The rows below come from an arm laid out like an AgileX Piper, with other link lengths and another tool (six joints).
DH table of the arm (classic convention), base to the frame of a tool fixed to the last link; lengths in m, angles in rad. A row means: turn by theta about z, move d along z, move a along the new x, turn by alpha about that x. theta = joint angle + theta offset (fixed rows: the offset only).
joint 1: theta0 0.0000; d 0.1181; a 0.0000; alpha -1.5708
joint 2: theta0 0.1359; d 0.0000; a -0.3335; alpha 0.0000
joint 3: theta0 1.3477; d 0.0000; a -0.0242; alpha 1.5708
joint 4: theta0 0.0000; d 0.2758; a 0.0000; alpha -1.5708
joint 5: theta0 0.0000; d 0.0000; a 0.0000; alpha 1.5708
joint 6: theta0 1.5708; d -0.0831; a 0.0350; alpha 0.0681
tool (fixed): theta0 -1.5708; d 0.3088; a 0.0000; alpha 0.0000
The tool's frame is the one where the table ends.
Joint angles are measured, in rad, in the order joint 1, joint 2, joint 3, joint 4, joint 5, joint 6. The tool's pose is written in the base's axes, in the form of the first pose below.
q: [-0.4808, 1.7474, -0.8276, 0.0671, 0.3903, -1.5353]
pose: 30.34 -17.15 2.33; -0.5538 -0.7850 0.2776; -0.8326 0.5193 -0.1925; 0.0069 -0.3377 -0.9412
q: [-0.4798, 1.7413, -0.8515, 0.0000, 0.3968, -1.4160]
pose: 30.87 -17.80 3.12; -0.6041 -0.7456 0.2815; -0.7969 0.5618 -0.2223; 0.0076 -0.3586 -0.9335
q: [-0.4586, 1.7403, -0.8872, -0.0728, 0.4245, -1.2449]
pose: 31.75 -17.69 3.94; -0.6712 -0.6882 0.2753; -0.7412 0.6259 -0.2426; -0.0054 -0.3669 -0.9303
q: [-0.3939, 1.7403, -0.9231, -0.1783, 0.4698, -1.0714]
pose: 32.90 -16.51 4.77; -0.6922 -0.6726 0.2619; -0.7217 0.6396 -0.2648; 0.0106 -0.3723 -0.9280
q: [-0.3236, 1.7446, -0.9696, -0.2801, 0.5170, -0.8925]
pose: 34.49 -15.27 5.80; -0.7183 -0.6456 0.2592; -0.6954 0.6552 -0.2952; 0.0208 -0.3923 -0.9196
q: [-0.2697, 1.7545, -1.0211, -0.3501, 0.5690, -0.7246]
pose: 35.96 -14.22 6.76; -0.7650 -0.5919 0.2538; -0.6439 0.6946 -0.3207; 0.0135 -0.4088 -0.9125
